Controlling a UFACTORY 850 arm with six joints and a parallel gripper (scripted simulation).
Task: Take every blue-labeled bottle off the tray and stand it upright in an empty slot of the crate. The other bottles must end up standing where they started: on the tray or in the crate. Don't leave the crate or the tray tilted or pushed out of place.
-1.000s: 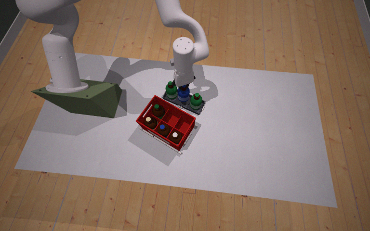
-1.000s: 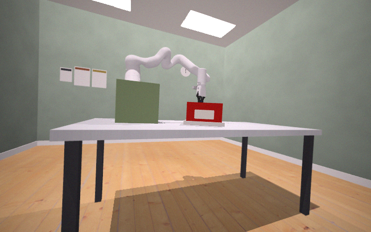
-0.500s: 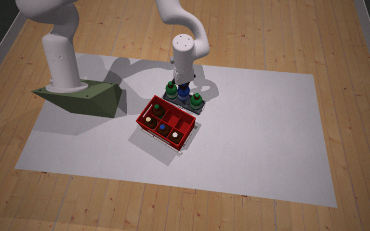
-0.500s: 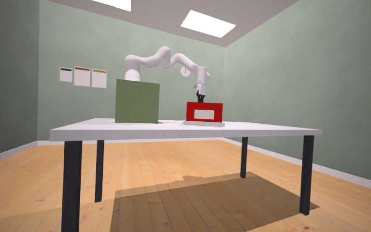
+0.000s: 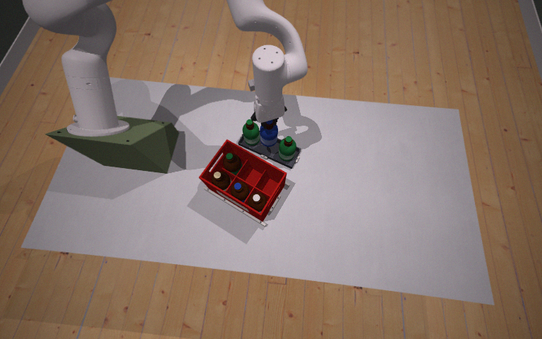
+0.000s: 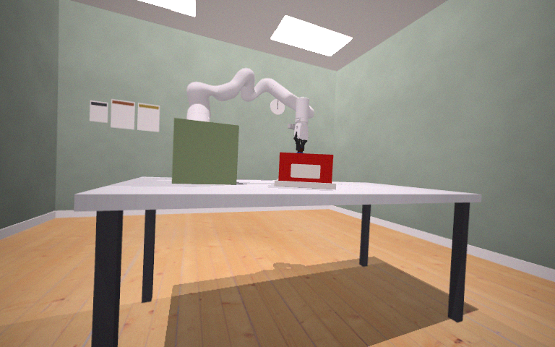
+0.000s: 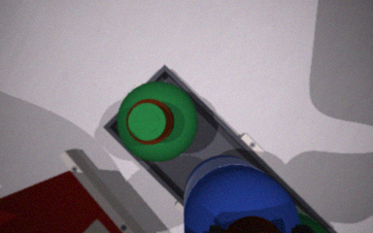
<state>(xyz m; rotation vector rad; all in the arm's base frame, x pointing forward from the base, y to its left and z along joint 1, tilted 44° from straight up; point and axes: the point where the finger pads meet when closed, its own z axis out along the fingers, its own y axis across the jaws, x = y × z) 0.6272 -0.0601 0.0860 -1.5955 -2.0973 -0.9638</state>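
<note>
My gripper is now 7 cm above the blue-labeled bottle. The rest, counted from my hand: red crate (10 cm behind, 19 cm to the right, 15 cm below); green bottle (8 cm behind, 4 cm to the left, 15 cm below); dark tray (22 cm below).
</note>
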